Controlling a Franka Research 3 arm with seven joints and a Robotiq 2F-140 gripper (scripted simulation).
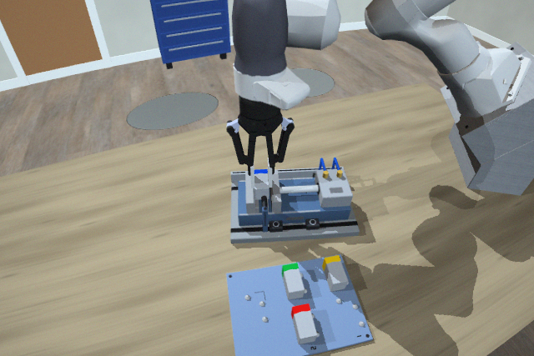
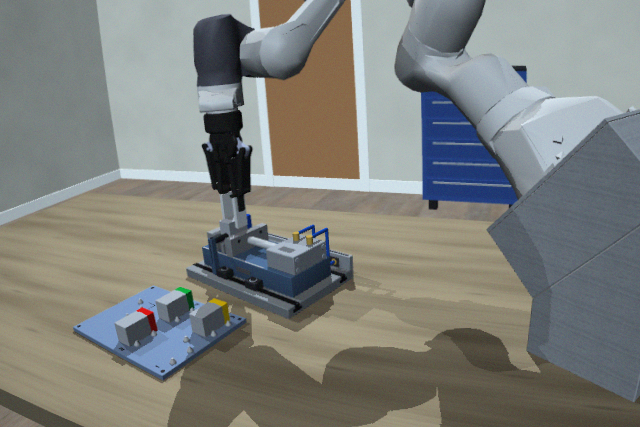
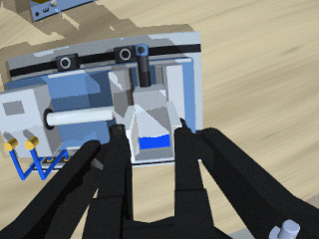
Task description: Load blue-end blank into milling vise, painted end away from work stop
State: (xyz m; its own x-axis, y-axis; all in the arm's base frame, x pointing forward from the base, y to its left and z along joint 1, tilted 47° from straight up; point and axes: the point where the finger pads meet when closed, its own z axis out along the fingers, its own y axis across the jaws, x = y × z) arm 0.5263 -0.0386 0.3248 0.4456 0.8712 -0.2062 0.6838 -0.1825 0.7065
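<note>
Right now my hand is 40 mm above the blue-ended blank. From my hand the other things lie so: hosed jaw block 140 mm behind, 90 mm to the left, 60 mm below; fixed jaw 60 mm below, 20 mm ahead, 10 mm to the right; work stop rod 50 mm below, 40 mm to the left, 20 mm ahead.
</note>
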